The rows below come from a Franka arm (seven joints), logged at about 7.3 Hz.
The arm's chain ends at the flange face. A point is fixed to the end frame.
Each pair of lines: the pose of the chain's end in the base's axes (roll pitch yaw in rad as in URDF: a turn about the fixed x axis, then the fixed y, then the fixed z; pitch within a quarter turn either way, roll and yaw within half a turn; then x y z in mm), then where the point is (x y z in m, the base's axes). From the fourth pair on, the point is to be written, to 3 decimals.
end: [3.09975, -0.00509, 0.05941, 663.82, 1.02, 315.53]
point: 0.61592 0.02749 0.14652
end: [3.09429, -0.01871, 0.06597, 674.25, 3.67, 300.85]
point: 0.62855 0.02906 0.13107
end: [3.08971, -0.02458, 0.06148, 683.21, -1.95, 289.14]
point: 0.63867 0.02293 0.11898
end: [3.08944, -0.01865, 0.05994, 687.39, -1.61, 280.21]
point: 0.642 0.023 0.110
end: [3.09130, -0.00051, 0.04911, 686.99, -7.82, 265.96]
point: 0.639 0.018 0.097
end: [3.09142, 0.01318, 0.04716, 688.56, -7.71, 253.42]
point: 0.638 0.018 0.085
